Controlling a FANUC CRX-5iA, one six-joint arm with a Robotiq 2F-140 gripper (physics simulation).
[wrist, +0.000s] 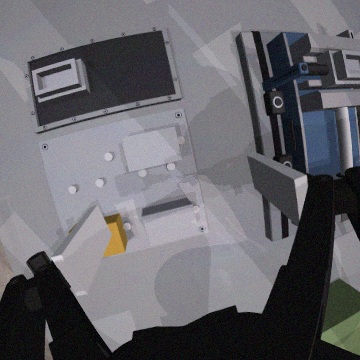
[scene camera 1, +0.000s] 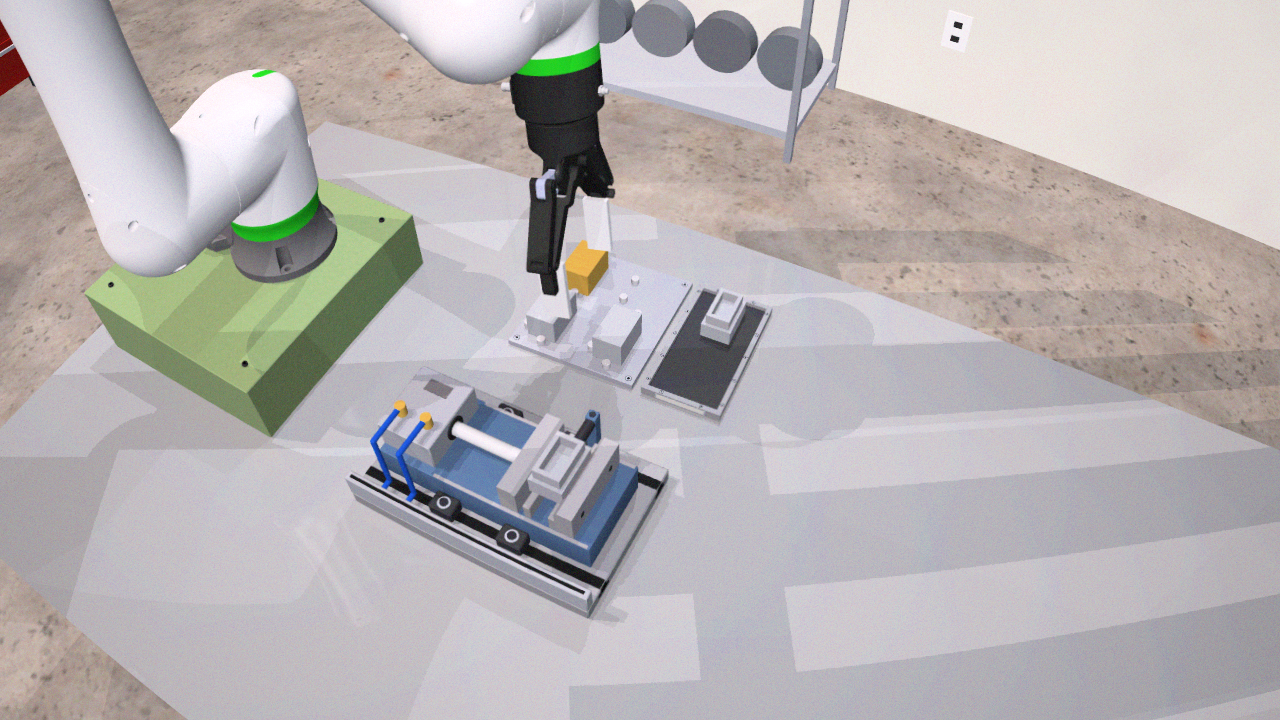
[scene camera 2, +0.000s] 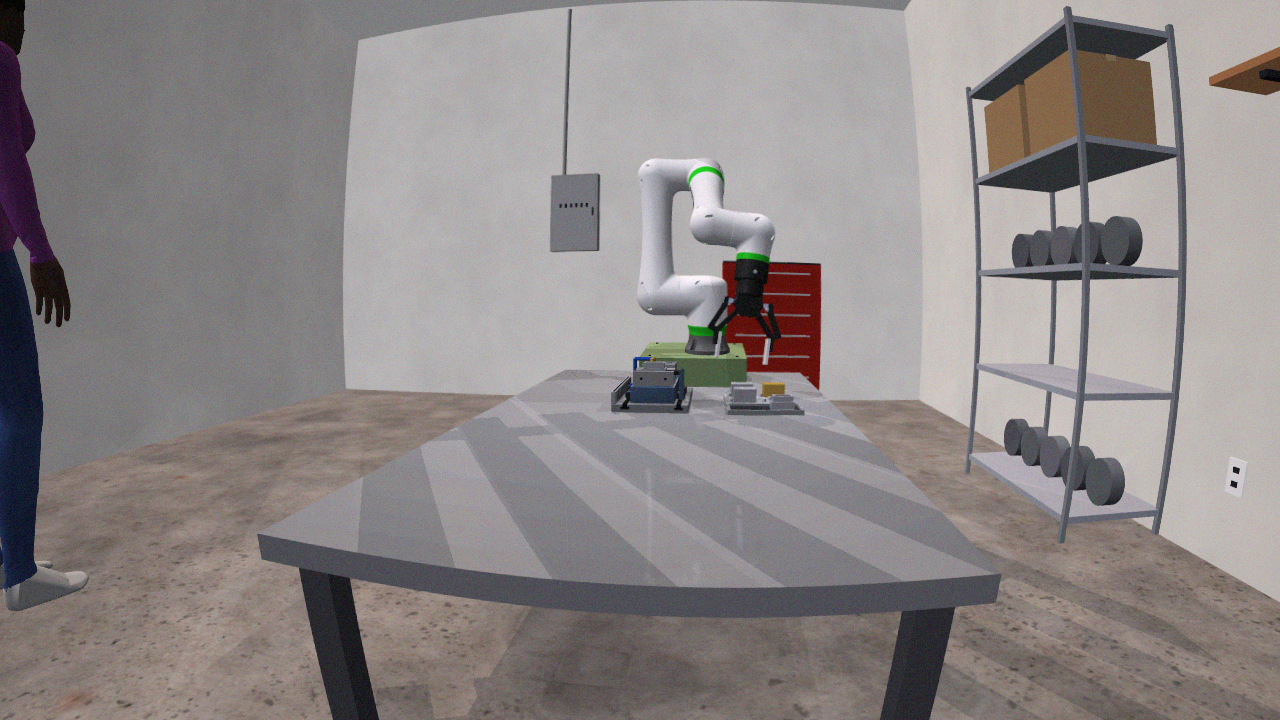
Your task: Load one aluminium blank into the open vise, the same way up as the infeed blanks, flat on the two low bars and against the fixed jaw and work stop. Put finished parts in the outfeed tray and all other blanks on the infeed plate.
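Where they show: gripper, fingertip midpoint: (wrist: 175,196) (scene camera 1: 580,279) (scene camera 2: 741,361); arm's base, origin of the base link: (scene camera 1: 284,242) (scene camera 2: 707,351).
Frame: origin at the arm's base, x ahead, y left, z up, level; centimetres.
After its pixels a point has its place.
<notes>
My gripper (scene camera 1: 581,259) @(x 40.7, y 6.8, z 1.2 cm) (scene camera 2: 742,349) @(x 40.7, y 6.8, z 1.2 cm) (wrist: 175,196) @(x 40.7, y 6.8, z 1.2 cm) is open and empty, pointing down above the rear part of the infeed plate (scene camera 1: 662,297) @(x 47.1, y 17.1, z -9.0 cm) (wrist: 55,165) @(x 46.3, y 19.7, z -9.0 cm). On the plate lie an orange block (scene camera 1: 586,270) @(x 37.6, y 14.6, z -5.4 cm) (scene camera 2: 773,389) @(x 38.3, y 16.4, z -6.9 cm) (wrist: 116,235) @(x 36.6, y 14.1, z -5.4 cm), partly behind a finger in the wrist view, a grey blank (scene camera 1: 617,334) @(x 45.6, y 6.1, z -5.4 cm) (wrist: 151,149) @(x 44.8, y 7.5, z -5.4 cm) beside pins, and a second grey blank (scene camera 1: 547,322) @(x 36.9, y 4.7, z -5.6 cm) (wrist: 172,221) @(x 36.3, y 7.4, z -5.4 cm), partly behind a fingertip in scene view 1. A pocketed part (scene camera 1: 559,461) @(x 48.9, y -16.1, z 0.3 cm) (wrist: 352,65) @(x 49.1, y -17.0, z 0.3 cm) sits between the jaws of the vise (scene camera 1: 487,470) @(x 41.0, y -17.8, z -3.8 cm) (wrist: 320,135) @(x 41.6, y -13.4, z -3.8 cm). Another pocketed part (scene camera 1: 723,313) @(x 55.8, y 15.8, z -7.2 cm) (wrist: 59,79) @(x 55.8, y 15.8, z -7.1 cm) lies in the outfeed tray (scene camera 1: 684,367) @(x 53.8, y 7.3, z -9.2 cm) (wrist: 125,70) @(x 55.4, y 8.0, z -9.2 cm).
The work stop (scene camera 1: 591,424) @(x 49.8, y -10.4, z -0.3 cm) (wrist: 305,68) @(x 49.3, y -9.4, z 0.1 cm) stands beside the vise jaws. Two blue hoses (scene camera 1: 375,447) @(x 30.5, y -22.2, z 0.2 cm) rise at the vise's other end. The green robot base (scene camera 1: 331,331) @(x 12.2, y -7.3, z -5.1 cm) (scene camera 2: 716,369) @(x 12.8, y 2.2, z -4.3 cm) stands behind. A shelf rack (scene camera 2: 1081,295) and a person (scene camera 2: 19,358) are beyond the table.
</notes>
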